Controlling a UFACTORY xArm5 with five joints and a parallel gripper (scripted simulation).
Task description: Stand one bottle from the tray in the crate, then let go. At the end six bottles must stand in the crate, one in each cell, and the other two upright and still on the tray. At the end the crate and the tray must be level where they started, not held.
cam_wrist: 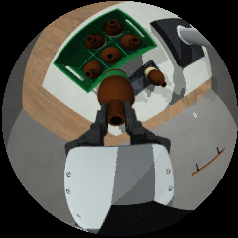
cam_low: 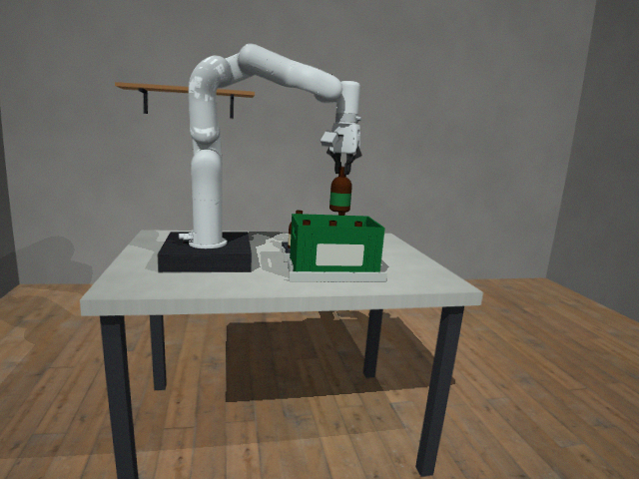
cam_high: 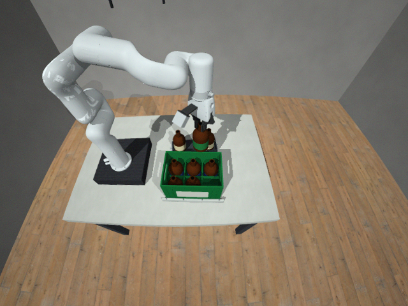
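The brown bottle is 7 cm below my hand. The rest, counted from my hand: green crate: 6 cm behind, 10 cm to the right, 25 cm below; then dark tray: 1 cm behind, 14 cm to the left, 32 cm below.
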